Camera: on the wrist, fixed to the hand. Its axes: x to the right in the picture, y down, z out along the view.
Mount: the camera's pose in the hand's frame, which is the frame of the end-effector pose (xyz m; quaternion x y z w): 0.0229 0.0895 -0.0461 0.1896 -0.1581 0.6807 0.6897
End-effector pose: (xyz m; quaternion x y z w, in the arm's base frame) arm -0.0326 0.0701 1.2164 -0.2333 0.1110 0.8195 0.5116
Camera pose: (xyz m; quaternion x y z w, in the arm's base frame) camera -0.1083 0.0283 1.1600 -0.1412 -0.3098 -0.9293 0.1432
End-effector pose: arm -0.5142 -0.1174 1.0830 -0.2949 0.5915 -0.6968 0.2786
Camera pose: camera -0.5602 -0.1168 0.9906 0.1419 0.4325 -0.3565 0.8159
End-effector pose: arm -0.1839 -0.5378 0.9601 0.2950 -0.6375 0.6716 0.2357
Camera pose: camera -0.2667 -0.5001 0.9113 0.0796 0.5504 -0.6979 0.4513
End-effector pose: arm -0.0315 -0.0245 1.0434 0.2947 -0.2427 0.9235 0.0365
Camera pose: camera -0.0935 -0.0833 0.9854 -0.1910 0.1987 -0.6612 0.6977
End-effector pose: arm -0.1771 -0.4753 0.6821 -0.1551 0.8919 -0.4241 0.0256
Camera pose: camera -0.2299 -0.3946 0.6451 0.4379 0.6363 -0.4197 0.4767
